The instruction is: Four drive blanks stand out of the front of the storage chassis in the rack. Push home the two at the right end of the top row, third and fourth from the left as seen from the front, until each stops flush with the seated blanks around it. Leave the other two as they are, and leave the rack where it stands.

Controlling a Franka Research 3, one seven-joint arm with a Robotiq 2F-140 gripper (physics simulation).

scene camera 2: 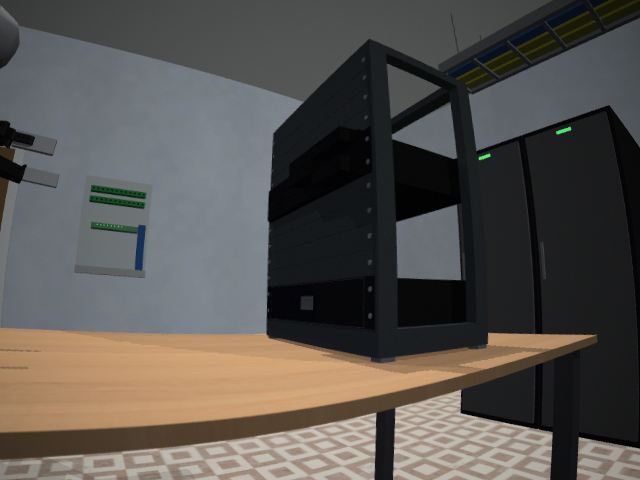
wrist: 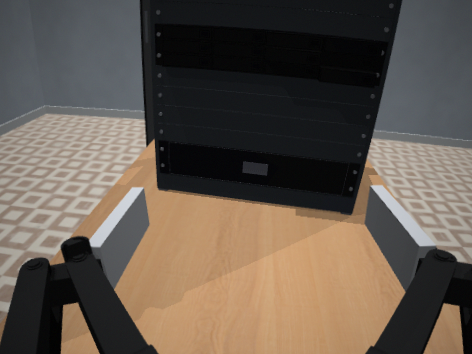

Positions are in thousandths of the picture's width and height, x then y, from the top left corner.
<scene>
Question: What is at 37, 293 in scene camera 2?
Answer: My gripper.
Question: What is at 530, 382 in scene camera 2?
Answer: A black rack.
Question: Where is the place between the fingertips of my gripper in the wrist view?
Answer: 543, 583
</scene>
